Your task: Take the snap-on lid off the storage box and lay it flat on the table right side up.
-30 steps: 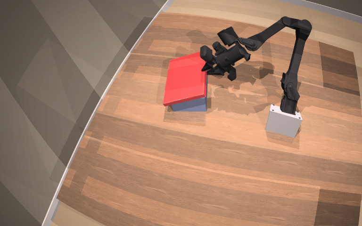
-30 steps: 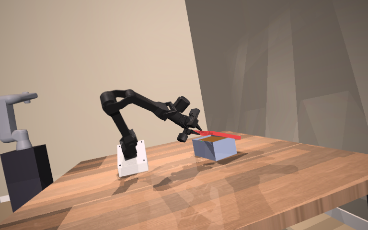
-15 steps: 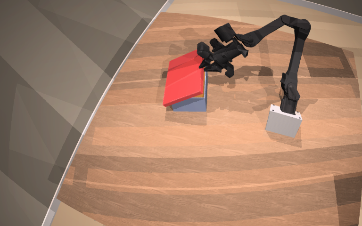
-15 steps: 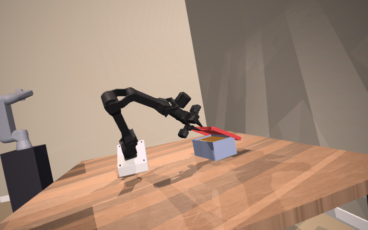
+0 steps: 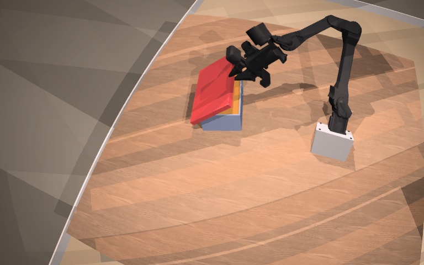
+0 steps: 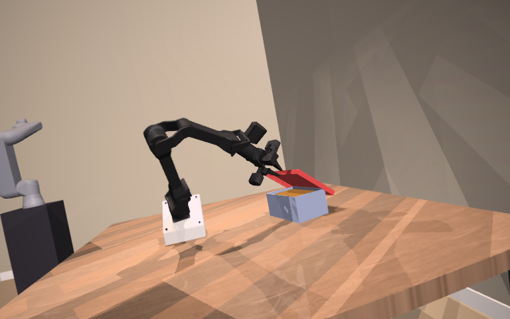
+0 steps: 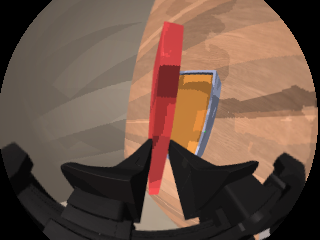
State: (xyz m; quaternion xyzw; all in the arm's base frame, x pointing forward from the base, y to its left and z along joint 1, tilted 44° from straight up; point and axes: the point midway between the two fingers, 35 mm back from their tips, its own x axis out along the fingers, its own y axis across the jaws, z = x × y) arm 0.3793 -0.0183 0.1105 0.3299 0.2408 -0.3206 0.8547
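My gripper tip is 7 cm short of the red lid, 1 cm to the right of it and 5 cm above it. From my gripper tip the other things lie so: blue-grey storage box: 4 cm ahead, 1 cm to the left, 13 cm below.
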